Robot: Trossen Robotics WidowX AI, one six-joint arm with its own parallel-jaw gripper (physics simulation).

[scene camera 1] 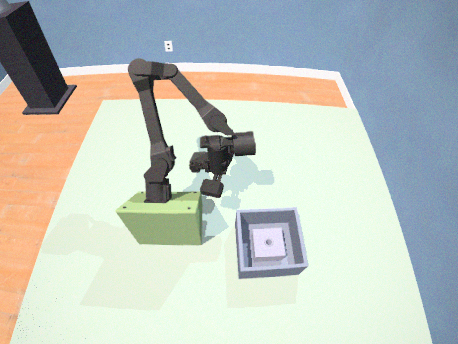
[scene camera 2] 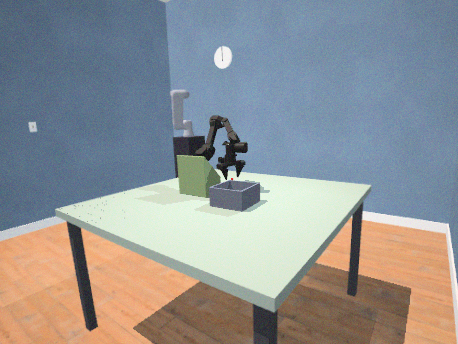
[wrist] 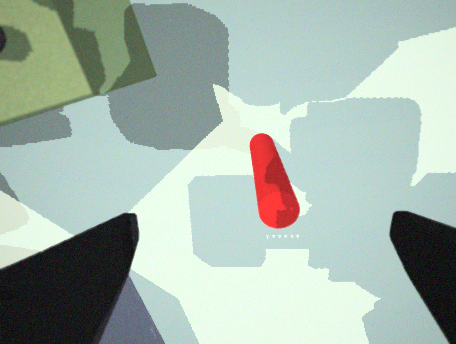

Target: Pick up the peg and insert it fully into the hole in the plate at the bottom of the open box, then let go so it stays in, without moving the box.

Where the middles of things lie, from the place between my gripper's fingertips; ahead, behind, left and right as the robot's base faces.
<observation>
I see the red peg (wrist: pixel 278 207) 10 mm to the left of my hand and 40 mm below it. From my hand the other things lie so: pale plate (scene camera 1: pixel 267 244) (160 mm ahead, 190 mm to the right, 40 mm below); grey-blue box (scene camera 1: pixel 295 261) (160 mm ahead, 190 mm to the right, 30 mm below).
</observation>
